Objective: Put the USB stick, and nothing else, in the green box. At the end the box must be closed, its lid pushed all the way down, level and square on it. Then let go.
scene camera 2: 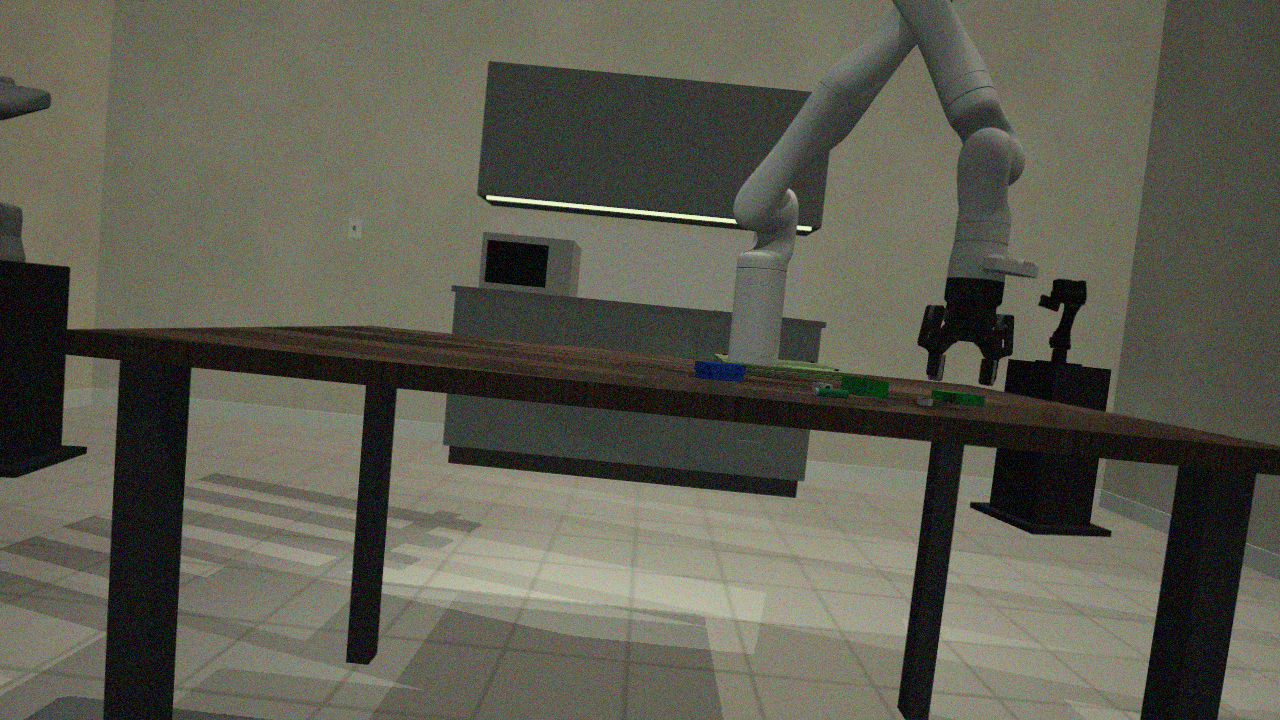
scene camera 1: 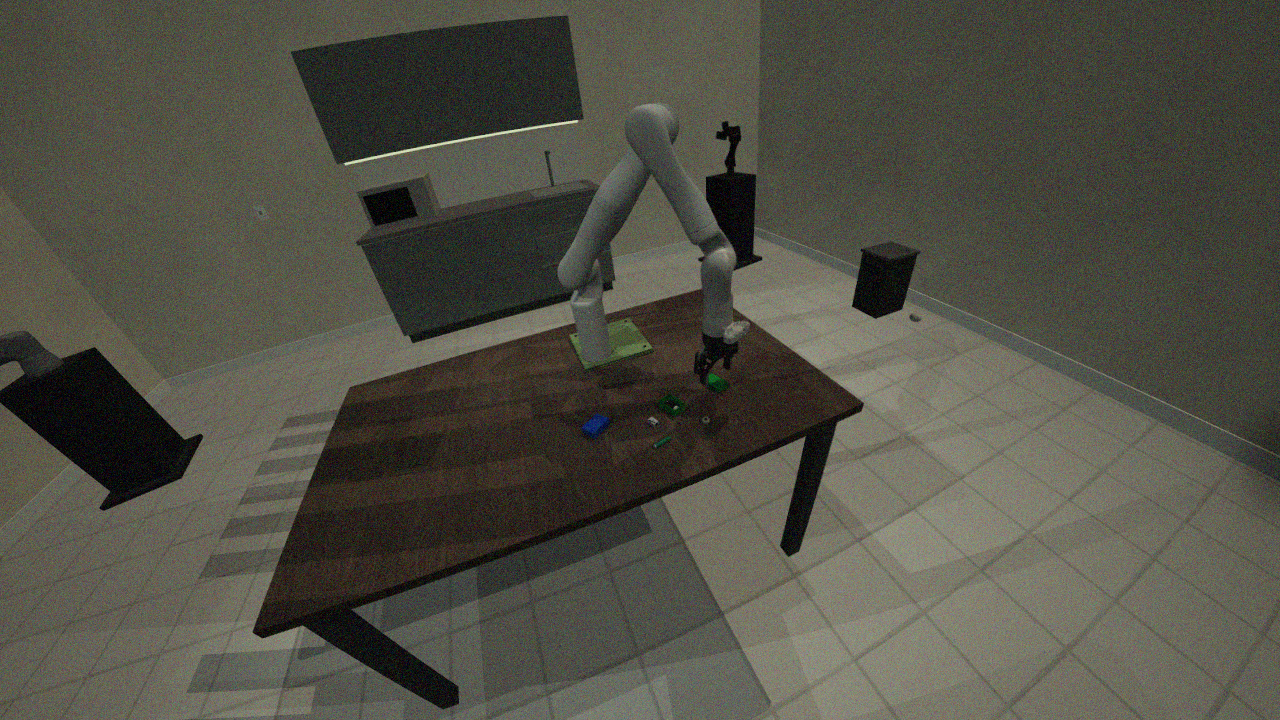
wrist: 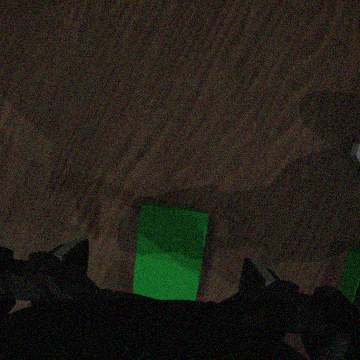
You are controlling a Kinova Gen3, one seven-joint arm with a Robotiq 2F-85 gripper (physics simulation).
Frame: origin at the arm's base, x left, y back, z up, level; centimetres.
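Seen in the pictures: gripper, fingertip midpoint: (scene camera 2: 960, 382) (scene camera 1: 716, 376) (wrist: 164, 266); arm's base at its link origin: (scene camera 2: 752, 362) (scene camera 1: 597, 353).
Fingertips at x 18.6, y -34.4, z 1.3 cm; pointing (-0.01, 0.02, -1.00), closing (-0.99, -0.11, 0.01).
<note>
Pixels of each thing's top centre, then the offset from my fingertips to it. Level surfaces: height alone.
- green lid at its top centre: (wrist: 168, 258) (scene camera 2: 957, 393) (scene camera 1: 715, 381) dx -0.2, dy +0.0, dz -1.5 cm
- open green box at its top centre: (scene camera 2: 865, 378) (scene camera 1: 671, 401) dx -15.0, dy +0.0, dz -0.6 cm
- USB stick at its top centre: (scene camera 1: 672, 404) dx -14.7, dy +0.3, dz -1.9 cm
- hex nut at its top centre: (scene camera 2: 925, 398) (scene camera 1: 705, 419) dx -11.7, dy -9.3, dz -1.9 cm
- pencil sharpener at its top centre: (scene camera 2: 822, 383) (scene camera 1: 653, 420) dx -22.0, dy -1.6, dz -1.6 cm
- green cylinder at its top centre: (scene camera 2: 831, 388) (scene camera 1: 661, 440) dx -24.3, dy -8.4, dz -1.7 cm
- blue block at its top centre: (scene camera 2: 720, 363) (scene camera 1: 595, 423) dx -34.2, dy +5.7, dz -0.5 cm
- table at its surface level: dz -2.7 cm
The green lid (scene camera 1: 717, 384) (scene camera 2: 957, 397) (wrist: 170, 255) lies flat on the table, apart from the box. My gripper (scene camera 1: 716, 372) (scene camera 2: 961, 377) (wrist: 164, 266) is open and empty, low above the lid; in the wrist view its fingers stand on either side of the lid, which is turned slightly relative to them. The open green box (scene camera 1: 663, 409) (scene camera 2: 864, 385) (wrist: 351, 272) stands beside the lid, cut off by the right edge of the wrist view. The USB stick (scene camera 1: 675, 408) shows as a pale speck inside the box; most of it cannot be made out.
A hex nut (scene camera 1: 705, 420) (scene camera 2: 925, 402) (wrist: 356, 151) lies near the box. A pencil sharpener (scene camera 1: 652, 420), a green cylinder (scene camera 1: 662, 442) (scene camera 2: 832, 392) and a blue block (scene camera 1: 595, 426) (scene camera 2: 719, 370) also lie on the table (scene camera 1: 429, 483). The arm's base plate (scene camera 1: 635, 335) is behind them.
</note>
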